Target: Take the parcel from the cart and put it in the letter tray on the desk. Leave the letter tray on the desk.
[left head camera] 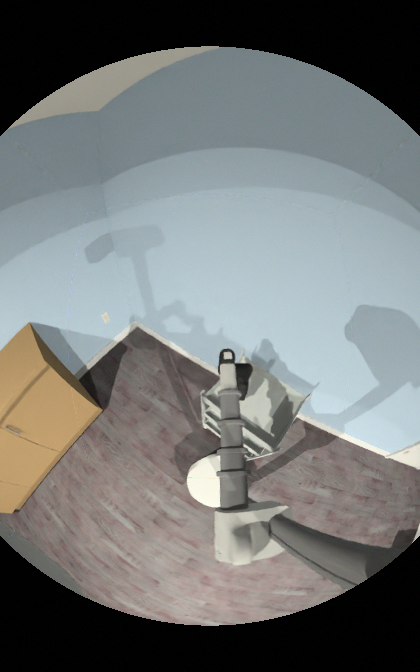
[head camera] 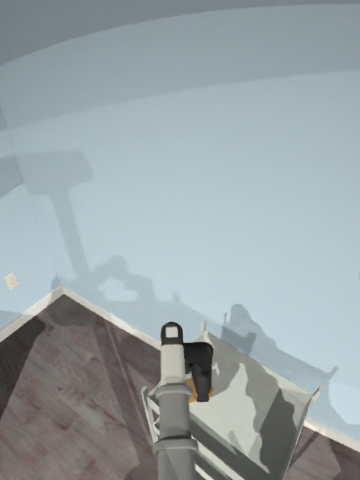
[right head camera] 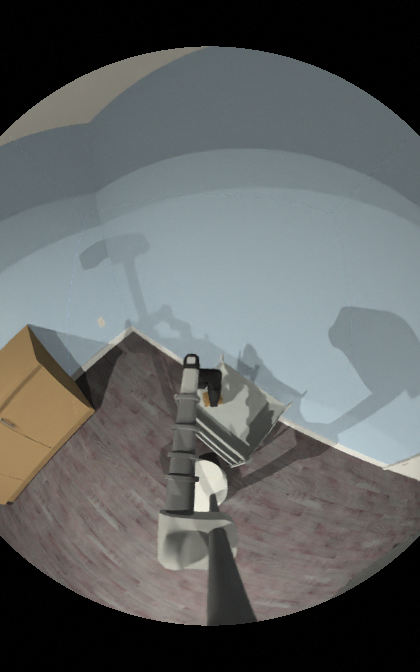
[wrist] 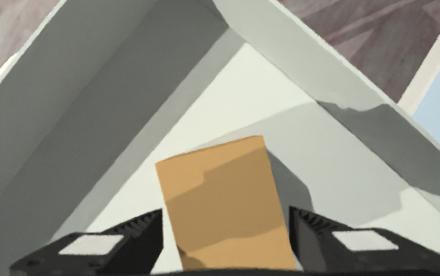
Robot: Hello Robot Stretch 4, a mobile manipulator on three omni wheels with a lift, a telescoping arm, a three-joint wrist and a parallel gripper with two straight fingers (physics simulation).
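Frame: origin at the robot's base, x ahead, y left, z up, level; millimetres.
Where they show: gripper, fingertip midpoint: [wrist: 226, 226].
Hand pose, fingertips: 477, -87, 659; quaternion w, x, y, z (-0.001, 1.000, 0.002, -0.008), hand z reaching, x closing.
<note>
After its pixels a point has its place, as x, y, z.
The parcel [wrist: 225, 190] @[477, -59, 685] [head camera: 192, 392] @[456, -61, 684] [right head camera: 206, 398] is a small orange-brown box. It lies on the floor of the pale grey, raised-rim top of the cart [wrist: 270, 82] @[510, 8, 635] [head camera: 227, 415] @[394, -172, 635] [left head camera: 257, 387] [right head camera: 232, 412]. My gripper [wrist: 226, 226] @[477, -87, 659] [head camera: 202, 399] [right head camera: 213, 404] is open and points down over the parcel. In the wrist view one finger stands on each side of its near part, with a gap on the left and the right finger very close to its right edge. The arm and gripper hide part of the parcel in the head views. The letter tray and the desk do not show in these views.
The cart stands close to the pale blue wall [head camera: 200, 200] @[928, -122, 1150] [left head camera: 240, 270] [right head camera: 240, 270]. A tall orange-brown cabinet [left head camera: 45, 425] [right head camera: 40, 425] stands at the left. A round cream shape [left head camera: 202, 480] [right head camera: 210, 482] is low beside the cart, under my arm. The cart top's rim surrounds the parcel's area.
</note>
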